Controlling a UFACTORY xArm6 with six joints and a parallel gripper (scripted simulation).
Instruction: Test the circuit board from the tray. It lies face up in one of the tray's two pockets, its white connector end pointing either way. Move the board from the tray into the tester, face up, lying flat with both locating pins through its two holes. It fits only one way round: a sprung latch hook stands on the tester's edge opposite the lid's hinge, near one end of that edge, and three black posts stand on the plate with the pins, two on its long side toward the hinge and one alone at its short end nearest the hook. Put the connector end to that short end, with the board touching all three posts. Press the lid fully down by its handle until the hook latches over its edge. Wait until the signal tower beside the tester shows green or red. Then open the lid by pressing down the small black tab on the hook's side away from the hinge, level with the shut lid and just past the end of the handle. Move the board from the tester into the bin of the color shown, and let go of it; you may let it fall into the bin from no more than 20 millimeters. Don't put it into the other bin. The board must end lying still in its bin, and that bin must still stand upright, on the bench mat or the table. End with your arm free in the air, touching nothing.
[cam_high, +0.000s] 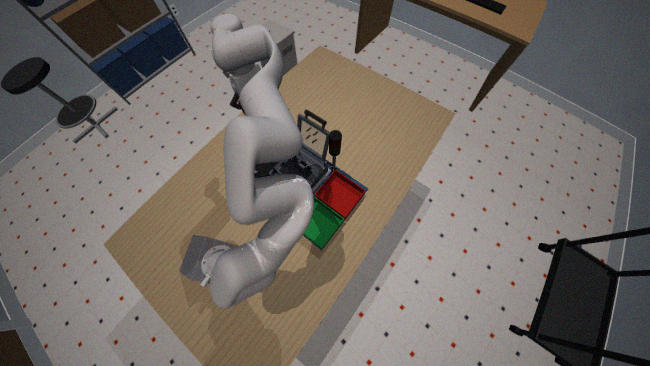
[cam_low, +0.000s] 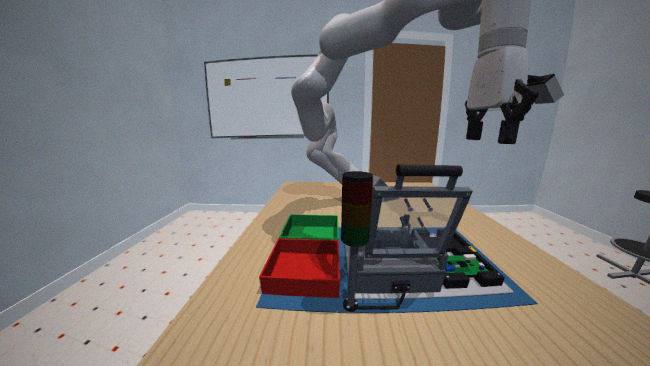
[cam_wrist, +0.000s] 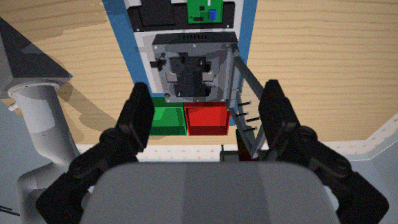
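The green circuit board lies 290 mm below my hand. Also, from my hand: clear lid (190 mm to the right, 130 mm below, 40 mm ahead); black latch hook (230 mm below, 130 mm behind, 80 mm to the right); plate (240 mm below, 150 mm to the right, 70 mm behind).
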